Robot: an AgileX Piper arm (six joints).
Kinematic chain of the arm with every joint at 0, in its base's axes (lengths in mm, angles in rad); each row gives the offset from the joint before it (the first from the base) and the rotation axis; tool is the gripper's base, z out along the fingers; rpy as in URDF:
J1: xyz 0 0 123 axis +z
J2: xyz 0 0 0 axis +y
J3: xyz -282.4 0 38.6 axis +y
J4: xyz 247.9 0 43.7 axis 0.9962 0 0.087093
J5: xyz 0 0 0 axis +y
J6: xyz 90.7 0 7.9 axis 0.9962 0 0.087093
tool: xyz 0 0 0 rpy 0 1.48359 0
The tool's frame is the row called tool.
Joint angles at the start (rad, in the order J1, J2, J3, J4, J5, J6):
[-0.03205, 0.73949, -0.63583, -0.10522, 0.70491, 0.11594]
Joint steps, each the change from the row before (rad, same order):
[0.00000, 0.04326, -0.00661, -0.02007, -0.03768, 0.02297]
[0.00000, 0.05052, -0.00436, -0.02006, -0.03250, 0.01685]
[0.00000, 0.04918, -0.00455, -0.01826, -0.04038, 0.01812]
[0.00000, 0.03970, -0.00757, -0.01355, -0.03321, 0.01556]
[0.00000, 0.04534, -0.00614, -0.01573, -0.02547, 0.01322]
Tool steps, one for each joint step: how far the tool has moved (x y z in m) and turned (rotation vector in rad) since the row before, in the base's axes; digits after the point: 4 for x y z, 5 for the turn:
[0.0102, -0.0012, -0.0013, -0.00272, -0.00237, -0.01004]
[0.0110, -0.0011, -0.0040, -0.00666, 0.01280, -0.00521]
[0.0111, -0.0008, -0.0038, -0.00382, 0.00325, -0.00366]
[0.0092, -0.0005, -0.0022, -0.00101, -0.00201, -0.00263]
[0.0095, -0.0007, -0.0046, -0.00435, 0.01304, -0.00118]

